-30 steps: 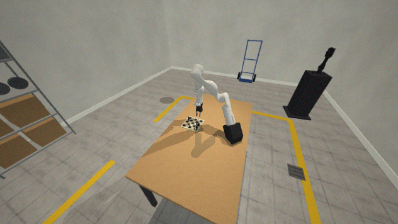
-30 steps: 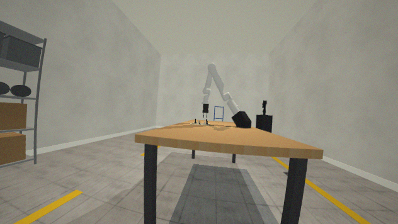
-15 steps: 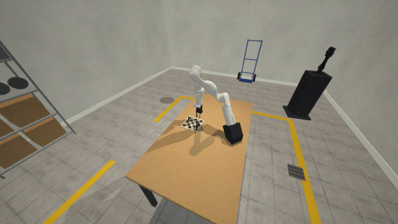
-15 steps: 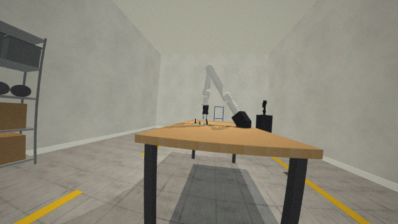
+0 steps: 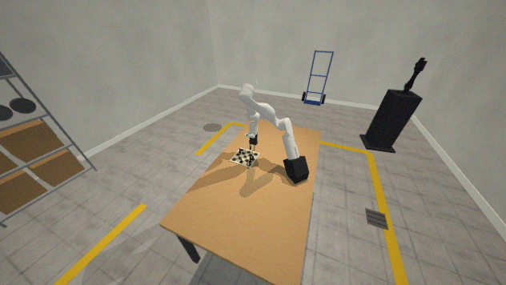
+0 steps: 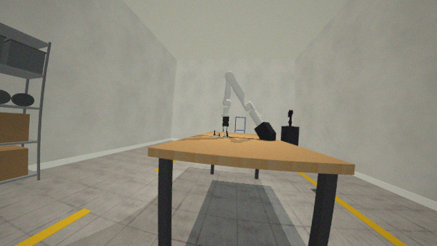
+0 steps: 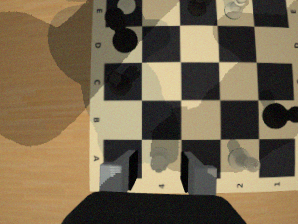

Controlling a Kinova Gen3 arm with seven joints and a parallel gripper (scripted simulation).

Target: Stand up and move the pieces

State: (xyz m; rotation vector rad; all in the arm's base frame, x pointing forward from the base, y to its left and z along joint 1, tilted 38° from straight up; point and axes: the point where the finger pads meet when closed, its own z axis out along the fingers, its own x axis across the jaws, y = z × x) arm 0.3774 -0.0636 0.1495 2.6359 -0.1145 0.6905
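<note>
The small chessboard lies 70 mm to the left of my hand, 60 mm below it and 50 mm ahead of it. Also, from my hand: black piece (120 mm ahead, 30 mm below, 20 mm to the left).
</note>
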